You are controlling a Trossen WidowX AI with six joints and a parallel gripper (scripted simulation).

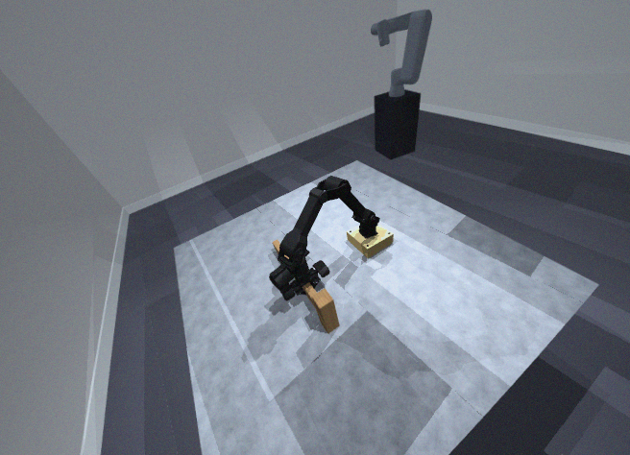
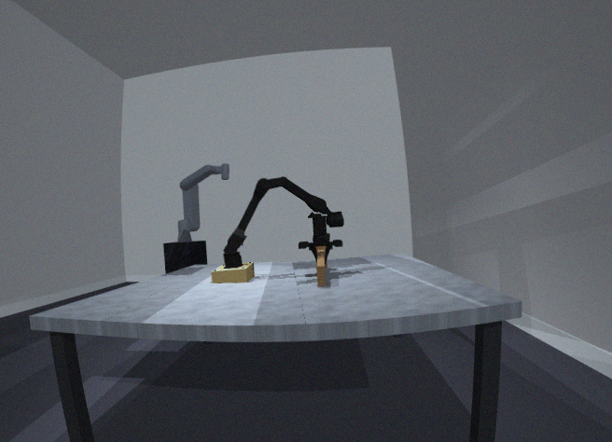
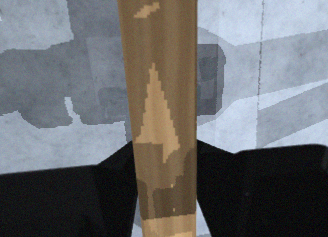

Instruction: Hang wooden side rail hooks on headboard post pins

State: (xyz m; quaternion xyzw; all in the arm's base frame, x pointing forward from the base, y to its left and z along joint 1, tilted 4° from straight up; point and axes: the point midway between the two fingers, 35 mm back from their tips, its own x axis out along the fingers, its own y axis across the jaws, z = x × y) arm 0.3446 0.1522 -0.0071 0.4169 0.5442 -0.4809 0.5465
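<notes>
Right now the headboard post is 130 mm to the left of my gripper tip, 40 mm above it and 30 mm behind it.
</notes>
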